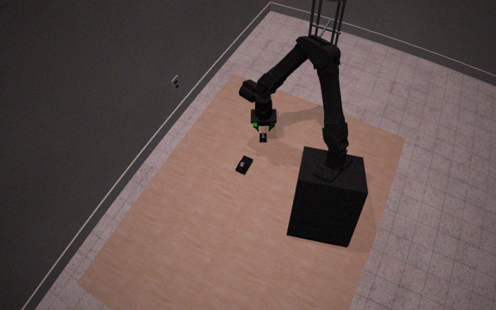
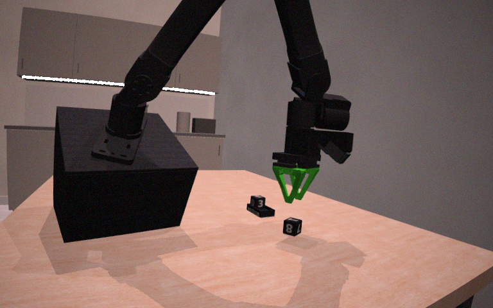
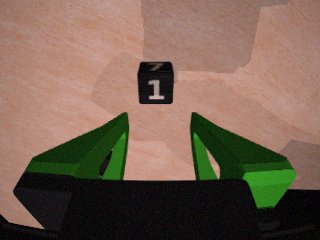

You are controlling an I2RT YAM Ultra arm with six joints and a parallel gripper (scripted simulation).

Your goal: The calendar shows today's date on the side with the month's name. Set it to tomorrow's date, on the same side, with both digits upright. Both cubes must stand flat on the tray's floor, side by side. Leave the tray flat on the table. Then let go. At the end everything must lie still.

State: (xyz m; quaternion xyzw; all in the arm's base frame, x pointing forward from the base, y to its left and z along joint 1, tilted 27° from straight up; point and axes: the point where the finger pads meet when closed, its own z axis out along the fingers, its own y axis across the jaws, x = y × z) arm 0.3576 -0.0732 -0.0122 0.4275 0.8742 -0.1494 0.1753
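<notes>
Now: hand 60 mm above the black cube. Also, from my hand: black tray 150 mm to the left, 70 mm below, 10 mm behind.
</notes>
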